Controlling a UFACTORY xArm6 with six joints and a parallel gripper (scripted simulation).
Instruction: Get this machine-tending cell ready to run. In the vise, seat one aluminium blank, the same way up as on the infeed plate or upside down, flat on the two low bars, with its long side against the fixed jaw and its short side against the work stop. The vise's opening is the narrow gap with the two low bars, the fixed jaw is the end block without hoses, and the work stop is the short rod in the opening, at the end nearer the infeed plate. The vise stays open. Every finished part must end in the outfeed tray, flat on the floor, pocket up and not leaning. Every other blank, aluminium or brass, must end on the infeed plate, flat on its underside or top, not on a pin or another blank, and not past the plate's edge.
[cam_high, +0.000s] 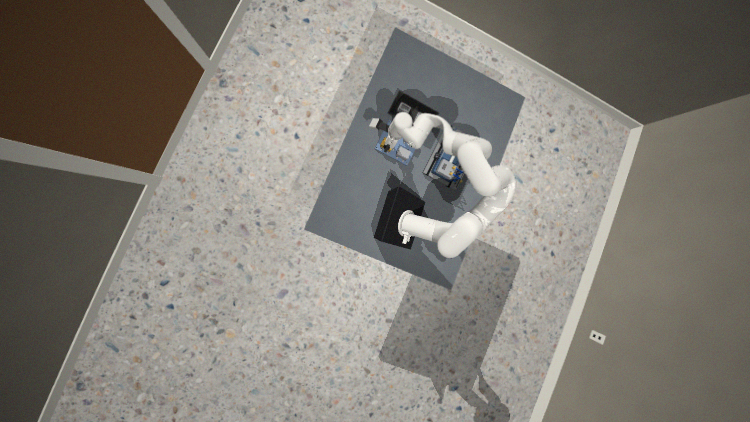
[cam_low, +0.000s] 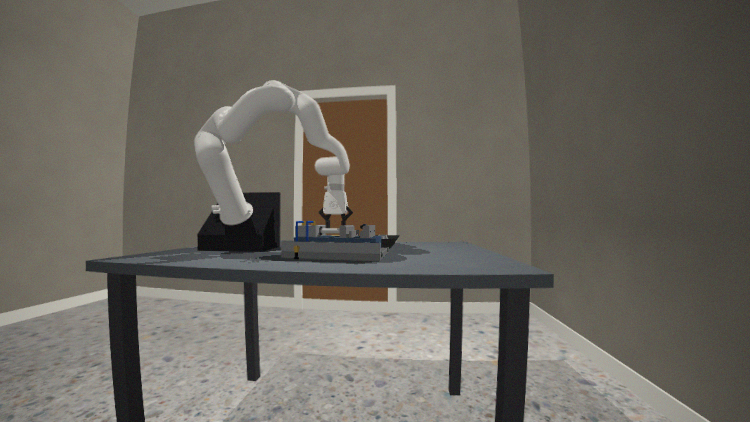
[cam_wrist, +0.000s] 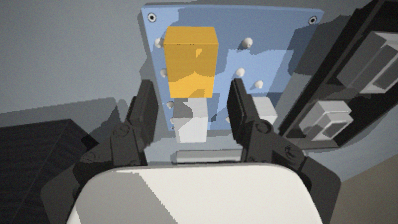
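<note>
Right now the brass blank is 60 mm below my hand. From my hand the other things lie so: vise (340 mm to the right, 50 mm below, 40 mm ahead).
</note>
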